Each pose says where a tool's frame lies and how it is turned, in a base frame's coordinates. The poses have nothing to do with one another.
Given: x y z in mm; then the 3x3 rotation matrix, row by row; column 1 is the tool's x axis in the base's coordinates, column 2 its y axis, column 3 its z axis. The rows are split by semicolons.
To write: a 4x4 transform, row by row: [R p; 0 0 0 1], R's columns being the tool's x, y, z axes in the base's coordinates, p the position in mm. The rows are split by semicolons. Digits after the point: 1 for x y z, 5 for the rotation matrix.
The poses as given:
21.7 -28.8 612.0; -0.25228 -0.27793 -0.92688; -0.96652 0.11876 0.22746; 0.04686 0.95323 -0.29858
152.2 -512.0 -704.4; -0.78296 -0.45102 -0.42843; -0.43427 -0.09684 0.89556; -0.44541 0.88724 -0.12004
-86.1 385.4 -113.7; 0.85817 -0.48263 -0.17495; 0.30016 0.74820 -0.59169; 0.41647 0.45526 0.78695
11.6 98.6 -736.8; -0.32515 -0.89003 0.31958; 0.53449 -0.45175 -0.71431; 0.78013 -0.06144 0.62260
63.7 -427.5 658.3; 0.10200 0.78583 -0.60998; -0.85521 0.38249 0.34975; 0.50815 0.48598 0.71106
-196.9 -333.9 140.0; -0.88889 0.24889 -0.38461; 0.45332 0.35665 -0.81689; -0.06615 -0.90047 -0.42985
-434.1 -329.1 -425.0; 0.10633 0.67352 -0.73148; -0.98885 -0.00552 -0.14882; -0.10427 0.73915 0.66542
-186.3 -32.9 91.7; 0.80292 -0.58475 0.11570; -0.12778 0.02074 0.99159; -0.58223 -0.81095 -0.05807
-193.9 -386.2 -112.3; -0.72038 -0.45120 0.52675; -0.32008 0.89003 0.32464; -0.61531 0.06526 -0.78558
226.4 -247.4 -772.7; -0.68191 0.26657 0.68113; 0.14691 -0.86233 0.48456; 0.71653 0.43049 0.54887
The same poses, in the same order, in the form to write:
-0.25228 -0.27793 -0.92688 21.7; -0.96652 0.11876 0.22746 -28.8; 0.04686 0.95323 -0.29858 612.0; 0 0 0 1
-0.78296 -0.45102 -0.42843 152.2; -0.43427 -0.09684 0.89556 -512.0; -0.44541 0.88724 -0.12004 -704.4; 0 0 0 1
0.85817 -0.48263 -0.17495 -86.1; 0.30016 0.74820 -0.59169 385.4; 0.41647 0.45526 0.78695 -113.7; 0 0 0 1
-0.32515 -0.89003 0.31958 11.6; 0.53449 -0.45175 -0.71431 98.6; 0.78013 -0.06144 0.62260 -736.8; 0 0 0 1
0.10200 0.78583 -0.60998 63.7; -0.85521 0.38249 0.34975 -427.5; 0.50815 0.48598 0.71106 658.3; 0 0 0 1
-0.88889 0.24889 -0.38461 -196.9; 0.45332 0.35665 -0.81689 -333.9; -0.06615 -0.90047 -0.42985 140.0; 0 0 0 1
0.10633 0.67352 -0.73148 -434.1; -0.98885 -0.00552 -0.14882 -329.1; -0.10427 0.73915 0.66542 -425.0; 0 0 0 1
0.80292 -0.58475 0.11570 -186.3; -0.12778 0.02074 0.99159 -32.9; -0.58223 -0.81095 -0.05807 91.7; 0 0 0 1
-0.72038 -0.45120 0.52675 -193.9; -0.32008 0.89003 0.32464 -386.2; -0.61531 0.06526 -0.78558 -112.3; 0 0 0 1
-0.68191 0.26657 0.68113 226.4; 0.14691 -0.86233 0.48456 -247.4; 0.71653 0.43049 0.54887 -772.7; 0 0 0 1

